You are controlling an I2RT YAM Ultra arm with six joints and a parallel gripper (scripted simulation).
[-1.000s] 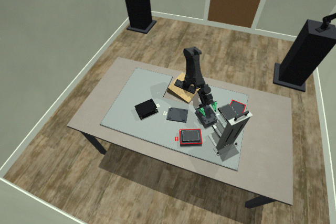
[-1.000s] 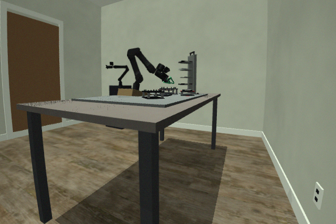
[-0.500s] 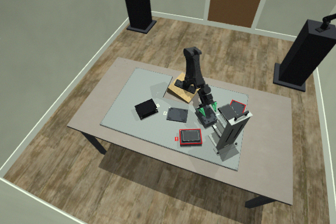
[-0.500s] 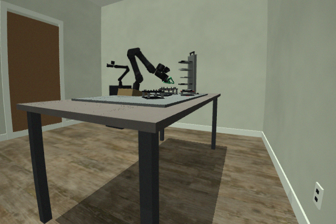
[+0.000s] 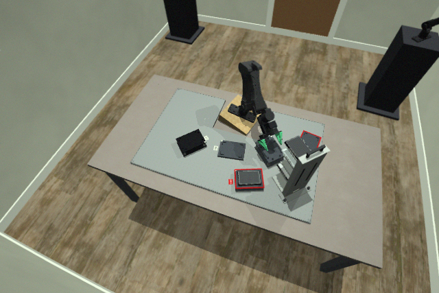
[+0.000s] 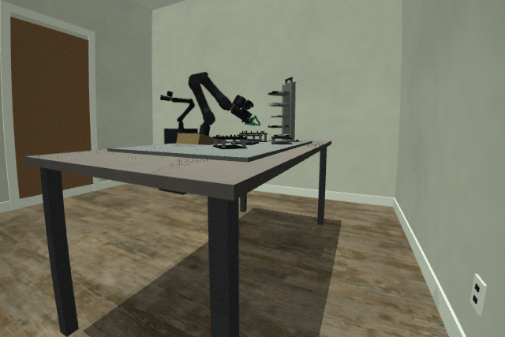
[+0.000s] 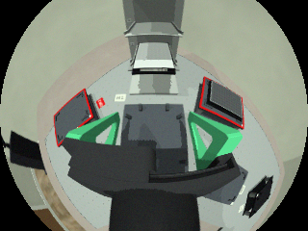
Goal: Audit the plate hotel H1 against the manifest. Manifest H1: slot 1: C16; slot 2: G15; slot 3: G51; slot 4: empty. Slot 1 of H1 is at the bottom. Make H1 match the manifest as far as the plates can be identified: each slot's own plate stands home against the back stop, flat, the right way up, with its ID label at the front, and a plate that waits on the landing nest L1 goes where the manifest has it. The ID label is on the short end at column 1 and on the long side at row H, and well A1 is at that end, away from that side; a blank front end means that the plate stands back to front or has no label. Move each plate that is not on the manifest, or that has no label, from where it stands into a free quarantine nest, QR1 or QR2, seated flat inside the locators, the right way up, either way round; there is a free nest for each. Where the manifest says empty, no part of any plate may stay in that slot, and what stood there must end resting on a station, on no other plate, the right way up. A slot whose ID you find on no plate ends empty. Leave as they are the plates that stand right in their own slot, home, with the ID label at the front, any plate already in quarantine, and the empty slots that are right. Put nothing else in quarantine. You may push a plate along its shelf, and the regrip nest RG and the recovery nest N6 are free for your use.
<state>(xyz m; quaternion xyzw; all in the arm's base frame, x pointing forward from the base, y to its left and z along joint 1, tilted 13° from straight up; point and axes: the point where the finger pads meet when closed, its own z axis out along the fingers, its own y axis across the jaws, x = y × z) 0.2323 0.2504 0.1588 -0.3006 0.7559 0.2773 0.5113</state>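
The pale plate labelled G51 is 14 cm above my hand, 12 cm to the left of it and 11 cm ahead of it.
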